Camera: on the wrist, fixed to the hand. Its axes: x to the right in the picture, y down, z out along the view.
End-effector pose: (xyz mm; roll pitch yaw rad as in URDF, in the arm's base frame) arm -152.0 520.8 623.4 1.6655 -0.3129 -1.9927
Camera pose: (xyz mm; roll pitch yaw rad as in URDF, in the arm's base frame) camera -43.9 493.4 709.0 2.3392 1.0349 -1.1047
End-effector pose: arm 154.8 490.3 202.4 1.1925 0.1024 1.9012
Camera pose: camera 21.2 455.9 229.2 -0.8138 1.4819 -0.4158
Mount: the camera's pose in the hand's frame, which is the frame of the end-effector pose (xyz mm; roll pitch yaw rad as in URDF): 8.0 76.6 -117.6 -0.0494 0.3127 -1.5268
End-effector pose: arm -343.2 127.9 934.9 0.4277 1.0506 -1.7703
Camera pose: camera -214.9 164.5 890.6 -1.2276 0.3805 2.2889
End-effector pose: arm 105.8 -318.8 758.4 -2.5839 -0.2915 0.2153
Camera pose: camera 123.8 -445.1 817.4 2.6848 -0.8389 2.0580
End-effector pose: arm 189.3 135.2 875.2 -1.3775 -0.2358 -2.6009
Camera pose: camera 111.2 205.8 782.0 0.3343 -1.0341 1.7861
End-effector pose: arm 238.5 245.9 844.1 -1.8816 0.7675 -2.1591
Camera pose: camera 136.9 337.6 811.9 -1.6316 -0.7614 -2.1621
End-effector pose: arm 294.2 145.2 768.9 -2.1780 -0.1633 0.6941
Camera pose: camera 389.5 42.0 774.3 2.6729 -1.2541 2.6402
